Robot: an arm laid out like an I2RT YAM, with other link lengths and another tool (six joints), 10 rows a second.
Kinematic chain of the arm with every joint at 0, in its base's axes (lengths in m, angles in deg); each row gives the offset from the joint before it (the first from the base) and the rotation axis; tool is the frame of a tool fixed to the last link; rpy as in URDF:
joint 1: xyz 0 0 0.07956 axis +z
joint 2: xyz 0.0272 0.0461 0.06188 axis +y
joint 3: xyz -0.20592 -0.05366 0 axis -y
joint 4: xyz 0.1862 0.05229 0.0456 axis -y
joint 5: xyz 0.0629 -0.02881 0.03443 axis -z
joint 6: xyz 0.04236 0 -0.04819 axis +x
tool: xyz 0.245 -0.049 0.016 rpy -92.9 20.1 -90
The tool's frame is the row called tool.
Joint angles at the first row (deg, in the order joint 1, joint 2, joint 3, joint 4, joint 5, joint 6):
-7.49, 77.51, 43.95, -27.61, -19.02, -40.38
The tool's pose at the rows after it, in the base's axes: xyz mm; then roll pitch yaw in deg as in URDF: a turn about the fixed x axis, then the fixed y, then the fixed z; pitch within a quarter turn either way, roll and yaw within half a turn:
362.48 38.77 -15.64 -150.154 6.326 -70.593
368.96 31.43 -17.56 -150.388 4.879 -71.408
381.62 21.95 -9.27 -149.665 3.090 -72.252
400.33 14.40 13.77 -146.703 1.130 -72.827
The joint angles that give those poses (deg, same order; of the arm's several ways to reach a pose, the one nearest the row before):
-7.12, 79.34, 44.20, -26.97, -18.94, -40.03
-6.68, 80.86, 44.84, -25.52, -17.12, -39.58
-6.68, 82.01, 47.31, -25.40, -15.53, -39.43
-6.93, 81.39, 50.22, -25.40, -14.81, -39.36

